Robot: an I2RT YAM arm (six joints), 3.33 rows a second.
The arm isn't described. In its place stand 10 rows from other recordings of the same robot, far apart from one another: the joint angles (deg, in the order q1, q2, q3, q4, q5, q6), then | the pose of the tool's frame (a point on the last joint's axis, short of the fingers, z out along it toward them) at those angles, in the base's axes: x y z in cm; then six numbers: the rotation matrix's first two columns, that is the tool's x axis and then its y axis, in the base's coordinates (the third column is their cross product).
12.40, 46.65, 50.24, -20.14, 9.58, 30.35 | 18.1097 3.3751 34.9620 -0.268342 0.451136 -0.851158 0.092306 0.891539 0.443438
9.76, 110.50, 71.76, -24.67, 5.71, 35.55 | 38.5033 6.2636 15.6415 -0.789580 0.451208 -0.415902 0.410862 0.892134 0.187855
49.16, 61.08, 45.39, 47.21, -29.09, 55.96 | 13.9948 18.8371 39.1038 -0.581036 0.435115 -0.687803 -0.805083 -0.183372 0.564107
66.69, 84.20, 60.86, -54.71, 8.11, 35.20 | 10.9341 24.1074 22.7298 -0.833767 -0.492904 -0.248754 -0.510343 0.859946 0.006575
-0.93, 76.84, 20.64, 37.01, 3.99, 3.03 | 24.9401 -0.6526 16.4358 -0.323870 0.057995 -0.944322 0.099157 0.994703 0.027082
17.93, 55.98, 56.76, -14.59, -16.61, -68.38 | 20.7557 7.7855 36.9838 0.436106 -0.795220 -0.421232 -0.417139 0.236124 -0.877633
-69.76, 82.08, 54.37, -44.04, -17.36, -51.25 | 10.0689 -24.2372 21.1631 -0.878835 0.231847 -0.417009 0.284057 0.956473 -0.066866
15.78, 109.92, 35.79, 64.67, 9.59, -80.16 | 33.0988 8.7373 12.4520 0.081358 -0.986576 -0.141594 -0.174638 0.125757 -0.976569
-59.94, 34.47, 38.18, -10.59, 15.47, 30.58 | 6.7160 -13.5001 32.5672 0.440188 0.218257 -0.870976 0.862856 0.165552 0.477569
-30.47, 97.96, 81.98, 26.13, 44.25, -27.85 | 33.7808 -22.7567 38.2724 -0.311952 -0.204712 -0.927782 0.915551 0.196162 -0.351122
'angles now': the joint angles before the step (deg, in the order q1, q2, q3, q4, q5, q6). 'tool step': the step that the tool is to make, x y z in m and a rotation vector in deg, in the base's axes. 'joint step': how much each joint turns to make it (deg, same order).
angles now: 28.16 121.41 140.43 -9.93 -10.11 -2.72
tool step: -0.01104 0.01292 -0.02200 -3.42 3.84 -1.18
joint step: 2.25 -4.23 -9.90 0.43 3.28 -1.50
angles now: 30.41 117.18 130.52 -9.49 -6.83 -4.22
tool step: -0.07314 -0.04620 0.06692 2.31 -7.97 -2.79
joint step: -0.21 -15.62 -8.11 0.31 2.28 -2.37
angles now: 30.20 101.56 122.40 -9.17 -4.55 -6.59
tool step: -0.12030 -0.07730 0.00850 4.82 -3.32 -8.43
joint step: -0.23 -29.82 -27.97 3.45 8.56 0.40
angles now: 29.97 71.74 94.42 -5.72 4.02 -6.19
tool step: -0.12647 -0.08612 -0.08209 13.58 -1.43 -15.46
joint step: -0.35 -38.08 -34.90 3.69 18.02 5.22
